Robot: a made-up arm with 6 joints. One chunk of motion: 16 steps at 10 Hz.
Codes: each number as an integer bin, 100 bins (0 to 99) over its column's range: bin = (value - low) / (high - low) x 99, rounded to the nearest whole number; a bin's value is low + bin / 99 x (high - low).
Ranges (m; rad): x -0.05..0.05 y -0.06..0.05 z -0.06..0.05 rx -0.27..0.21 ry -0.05..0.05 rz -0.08..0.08
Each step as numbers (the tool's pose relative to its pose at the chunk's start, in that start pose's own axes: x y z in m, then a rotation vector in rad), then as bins.
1 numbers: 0.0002 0.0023 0.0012 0.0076 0.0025 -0.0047
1 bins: 50 56 55 57 52 47
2 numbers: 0.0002 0.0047 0.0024 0.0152 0.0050 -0.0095
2 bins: 50 58 56 59 54 44
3 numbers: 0.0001 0.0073 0.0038 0.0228 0.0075 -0.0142
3 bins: 50 61 57 60 57 41
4 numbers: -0.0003 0.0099 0.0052 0.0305 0.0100 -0.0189
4 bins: 49 63 59 62 59 38
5 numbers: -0.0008 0.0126 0.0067 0.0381 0.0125 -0.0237
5 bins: 49 65 60 64 62 35
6 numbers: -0.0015 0.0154 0.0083 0.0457 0.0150 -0.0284
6 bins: 48 68 61 65 64 32
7 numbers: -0.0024 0.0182 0.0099 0.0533 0.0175 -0.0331
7 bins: 47 70 63 67 67 29
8 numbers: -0.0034 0.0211 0.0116 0.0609 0.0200 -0.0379
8 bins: 46 73 64 68 69 26
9 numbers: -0.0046 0.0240 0.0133 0.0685 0.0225 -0.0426
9 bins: 45 76 66 70 72 23
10 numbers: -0.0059 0.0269 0.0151 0.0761 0.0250 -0.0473
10 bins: 44 78 68 71 74 20
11 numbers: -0.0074 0.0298 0.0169 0.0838 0.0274 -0.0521
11 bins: 42 81 69 73 77 17
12 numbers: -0.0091 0.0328 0.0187 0.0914 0.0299 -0.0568
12 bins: 40 84 71 75 79 14
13 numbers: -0.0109 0.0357 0.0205 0.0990 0.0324 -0.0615
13 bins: 39 86 72 76 82 11
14 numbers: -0.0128 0.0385 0.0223 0.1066 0.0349 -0.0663
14 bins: 37 89 74 78 84 8
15 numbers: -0.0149 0.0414 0.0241 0.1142 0.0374 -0.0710
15 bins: 35 91 76 79 87 6
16 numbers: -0.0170 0.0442 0.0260 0.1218 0.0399 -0.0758
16 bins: 33 94 77 81 89 3
